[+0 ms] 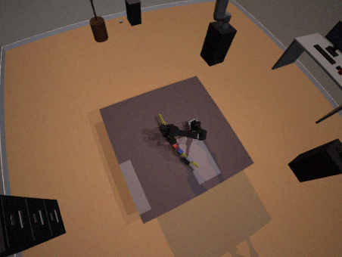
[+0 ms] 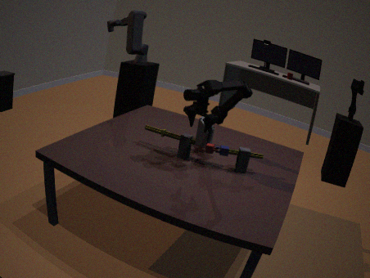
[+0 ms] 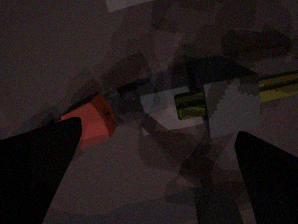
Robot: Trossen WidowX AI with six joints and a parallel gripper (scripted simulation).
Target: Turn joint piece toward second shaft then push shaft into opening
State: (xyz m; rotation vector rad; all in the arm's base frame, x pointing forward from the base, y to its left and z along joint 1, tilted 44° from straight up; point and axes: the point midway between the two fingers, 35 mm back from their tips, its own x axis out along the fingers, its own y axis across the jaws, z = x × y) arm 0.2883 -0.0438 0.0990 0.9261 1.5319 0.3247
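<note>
Right now my gripper tip is 10 mm past the red square joint piece, 80 mm to the right of it and 80 mm above it.
</note>
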